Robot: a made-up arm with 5 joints.
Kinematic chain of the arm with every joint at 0, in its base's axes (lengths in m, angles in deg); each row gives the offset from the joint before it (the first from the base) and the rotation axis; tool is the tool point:
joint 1: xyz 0 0 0.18 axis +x
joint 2: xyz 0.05 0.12 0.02 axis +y
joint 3: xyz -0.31 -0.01 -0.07 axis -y
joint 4: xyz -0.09 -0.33 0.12 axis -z
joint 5: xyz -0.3 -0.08 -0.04 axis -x
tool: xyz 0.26 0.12 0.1
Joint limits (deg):
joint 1: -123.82..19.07
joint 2: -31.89..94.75
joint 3: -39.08..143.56
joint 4: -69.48..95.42
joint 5: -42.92..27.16
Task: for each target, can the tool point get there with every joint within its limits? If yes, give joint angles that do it. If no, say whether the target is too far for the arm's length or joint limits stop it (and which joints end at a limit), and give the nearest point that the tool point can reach.
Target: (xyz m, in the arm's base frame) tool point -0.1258 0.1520 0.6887
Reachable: yes | joints -37.66 69.19 19.26 -36.34 19.03
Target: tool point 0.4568 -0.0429 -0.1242
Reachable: no: joint limits stop it (at a limit: joint 1, joint 2, joint 3, joint 5) | nearest point -0.0140 -0.0886 -0.2005 | short by 0.479 m
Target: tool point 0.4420 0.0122 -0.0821
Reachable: no: joint limits stop it (at a limit: joint 1, joint 2, joint 3, joint 4, joint 5) | nearest point 0.2766 0.3276 0.1705 | short by 0.437 m
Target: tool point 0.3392 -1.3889 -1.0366
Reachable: no: too far | nearest point -0.0809 -0.4018 -0.1720 | short by 1.378 m
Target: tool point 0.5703 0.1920 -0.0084
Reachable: no: joint limits stop it (at a limit: joint 1, joint 2, joint 4, joint 5) | nearest point 0.2805 0.3468 0.1577 | short by 0.368 m
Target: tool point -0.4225 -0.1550 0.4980
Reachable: yes | joints -6.05 39.80 62.61 16.14 -9.36
